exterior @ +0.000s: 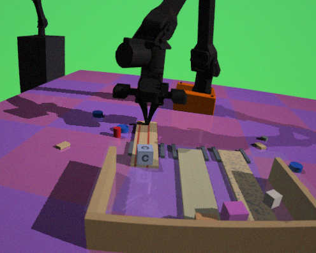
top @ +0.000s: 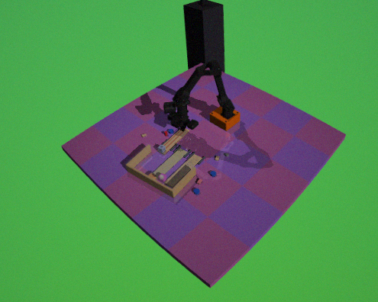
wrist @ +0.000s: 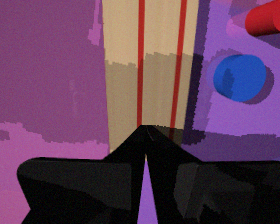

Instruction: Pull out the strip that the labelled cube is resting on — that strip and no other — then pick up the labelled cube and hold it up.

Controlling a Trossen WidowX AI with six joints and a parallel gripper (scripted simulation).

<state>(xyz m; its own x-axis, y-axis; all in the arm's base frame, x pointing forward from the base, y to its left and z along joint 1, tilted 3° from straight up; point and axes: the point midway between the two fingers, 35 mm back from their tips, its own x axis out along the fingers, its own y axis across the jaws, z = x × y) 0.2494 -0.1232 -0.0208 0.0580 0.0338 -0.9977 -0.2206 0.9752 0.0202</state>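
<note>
The red-lined strip is 90 mm ahead of my gripper tip and 20 mm to the left of it. The rest, counted from my gripper tip: grey cube (350 mm ahead, 250 mm to the left, 70 mm above).
</note>
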